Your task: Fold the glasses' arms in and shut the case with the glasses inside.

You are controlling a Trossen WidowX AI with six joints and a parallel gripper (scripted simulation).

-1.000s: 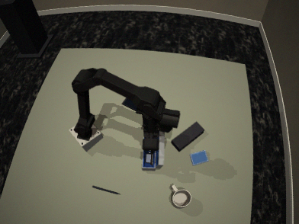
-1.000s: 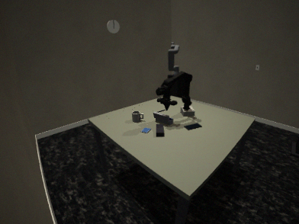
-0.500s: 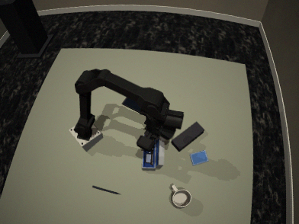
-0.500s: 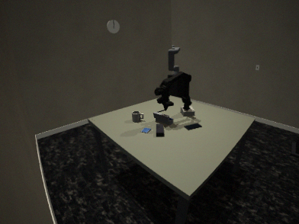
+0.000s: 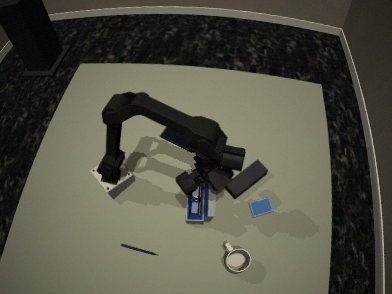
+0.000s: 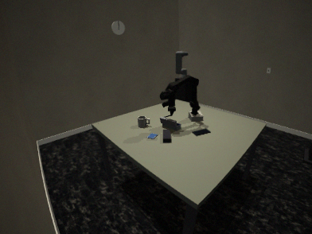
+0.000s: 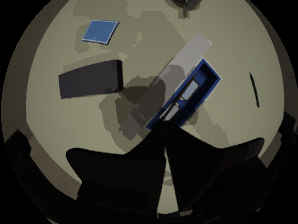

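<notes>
My gripper is now 2 cm short of the grey lid, 3 cm to the left of it and 10 cm above it. Round my hand: long black box: 14 cm ahead, 8 cm to the left, 15 cm below; glasses case: 1 cm behind, 3 cm to the right, 12 cm below; blue card: 20 cm ahead, 2 cm to the right, 16 cm below.
</notes>
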